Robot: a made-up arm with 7 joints.
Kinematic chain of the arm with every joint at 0, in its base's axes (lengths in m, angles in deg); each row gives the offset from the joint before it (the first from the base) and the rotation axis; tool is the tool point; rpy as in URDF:
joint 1: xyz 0 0 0.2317 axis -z
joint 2: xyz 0 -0.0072 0.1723 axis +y
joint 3: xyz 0 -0.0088 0.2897 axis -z
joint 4: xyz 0 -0.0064 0.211 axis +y
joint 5: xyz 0 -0.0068 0.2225 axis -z
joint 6: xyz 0 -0.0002 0.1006 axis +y
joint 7: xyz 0 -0.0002 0.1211 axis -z
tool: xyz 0 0 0 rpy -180 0 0
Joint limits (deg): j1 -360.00..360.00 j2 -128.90..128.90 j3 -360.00..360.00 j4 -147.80..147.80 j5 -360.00..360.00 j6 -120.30..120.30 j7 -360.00..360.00
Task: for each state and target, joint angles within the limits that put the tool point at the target. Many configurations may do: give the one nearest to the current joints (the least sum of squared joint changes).
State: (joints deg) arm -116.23 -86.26 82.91 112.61 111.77 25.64 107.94
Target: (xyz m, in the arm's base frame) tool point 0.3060 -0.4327 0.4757
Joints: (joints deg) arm -73.40 -84.17 75.43 115.66 111.87 26.96 107.94
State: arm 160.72 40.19 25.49 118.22 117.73 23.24 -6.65
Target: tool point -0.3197 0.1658 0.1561
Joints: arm 176.29 76.40 20.97 128.57 117.15 18.24 -6.65
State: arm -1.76 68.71 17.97 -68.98 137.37 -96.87 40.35
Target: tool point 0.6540 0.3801 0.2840
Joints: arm -18.63 110.54 30.19 -57.69 135.99 -98.69 40.35
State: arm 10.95 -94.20 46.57 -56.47 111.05 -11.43 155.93
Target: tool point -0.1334 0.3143 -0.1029
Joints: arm 19.56 -116.87 37.84 -98.97 110.05 -5.54 155.93
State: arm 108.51 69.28 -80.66 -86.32 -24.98 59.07 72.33
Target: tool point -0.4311 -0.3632 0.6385
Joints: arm 95.44 72.57 -80.08 -110.48 -28.24 60.70 72.33
